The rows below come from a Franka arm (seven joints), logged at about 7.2 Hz.
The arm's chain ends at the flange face. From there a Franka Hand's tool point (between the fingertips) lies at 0.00 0.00 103.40 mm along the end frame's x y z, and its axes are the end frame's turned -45 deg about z.
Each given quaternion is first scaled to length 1.
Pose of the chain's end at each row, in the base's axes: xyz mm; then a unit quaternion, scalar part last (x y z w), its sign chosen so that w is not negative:
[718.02 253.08 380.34 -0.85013 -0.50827 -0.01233 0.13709]
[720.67 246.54 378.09 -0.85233 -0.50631 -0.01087 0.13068]
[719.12 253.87 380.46 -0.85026 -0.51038 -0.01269 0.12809]
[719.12 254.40 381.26 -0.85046 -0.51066 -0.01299 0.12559]
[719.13 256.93 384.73 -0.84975 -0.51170 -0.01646 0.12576]
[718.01 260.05 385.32 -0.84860 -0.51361 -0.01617 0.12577]
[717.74 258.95 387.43 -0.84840 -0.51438 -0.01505 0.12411]
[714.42 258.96 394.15 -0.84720 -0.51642 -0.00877 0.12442]
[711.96 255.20 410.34 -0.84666 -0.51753 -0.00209 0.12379]
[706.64 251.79 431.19 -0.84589 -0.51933 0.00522 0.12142]
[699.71 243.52 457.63 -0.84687 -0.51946 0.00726 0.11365]
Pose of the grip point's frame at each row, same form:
[705.78 278.48 280.86 -0.59091 -0.79491 -0.06385 0.12194]
[708.90 270.71 278.25 -0.59369 -0.79394 -0.06005 0.11657]
[707.83 277.73 280.49 -0.59022 -0.79691 -0.06074 0.11348]
[708.14 277.86 281.16 -0.59030 -0.79725 -0.06006 0.11106]
[708.71 280.77 284.66 -0.58925 -0.79794 -0.06333 0.10989]
[707.49 283.84 285.25 -0.58746 -0.79926 -0.06307 0.11001]
[707.18 282.33 287.26 -0.58697 -0.79989 -0.06140 0.10890]
[702.67 281.70 293.97 -0.58509 -0.80132 -0.05572 0.11159]
[699.08 277.10 310.11 -0.58416 -0.80214 -0.04930 0.11357]
[692.69 272.47 330.84 -0.58276 -0.80350 -0.04164 0.11417]
[686.23 262.64 356.91 -0.58362 -0.80400 -0.03678 0.10778]

